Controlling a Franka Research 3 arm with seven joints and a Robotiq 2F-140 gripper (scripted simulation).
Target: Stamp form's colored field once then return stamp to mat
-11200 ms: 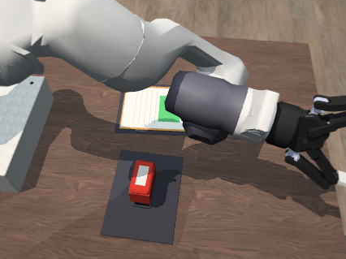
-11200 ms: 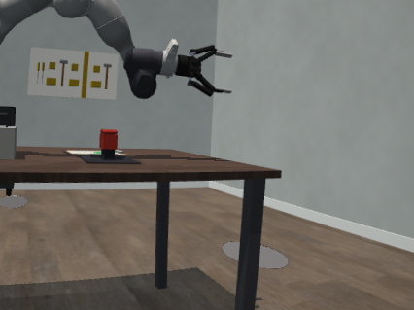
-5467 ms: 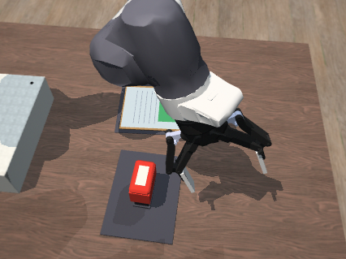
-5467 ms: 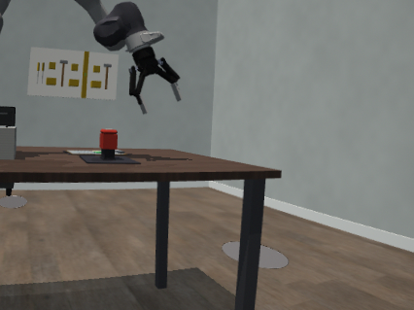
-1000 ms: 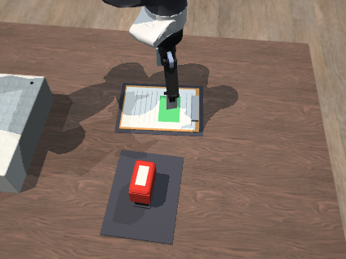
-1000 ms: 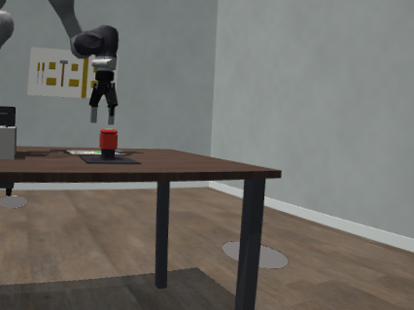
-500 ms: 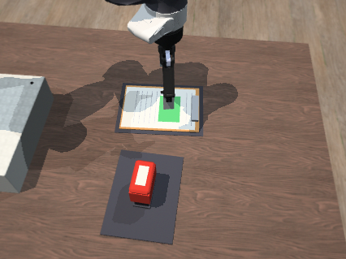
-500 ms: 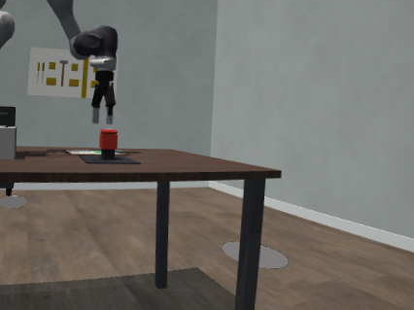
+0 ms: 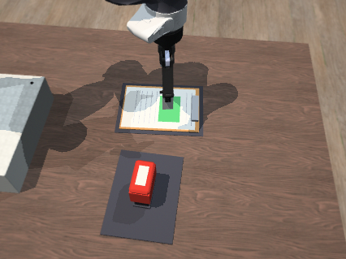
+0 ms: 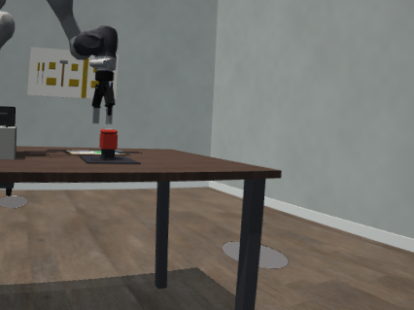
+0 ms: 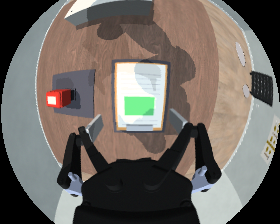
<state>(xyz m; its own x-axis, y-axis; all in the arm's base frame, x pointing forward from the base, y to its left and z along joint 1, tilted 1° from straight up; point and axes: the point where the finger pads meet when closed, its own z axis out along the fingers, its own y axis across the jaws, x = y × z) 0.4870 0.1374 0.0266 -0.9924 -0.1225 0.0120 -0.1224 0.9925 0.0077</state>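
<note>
Now: hand 4 cm past the red stamp, 26 cm to the left of it and 8 cm above it. From my hand the other things lie so: form: 1 cm behind, 1 cm to the left, 12 cm below; dark grey mat: 4 cm behind, 26 cm to the right, 13 cm below.
</note>
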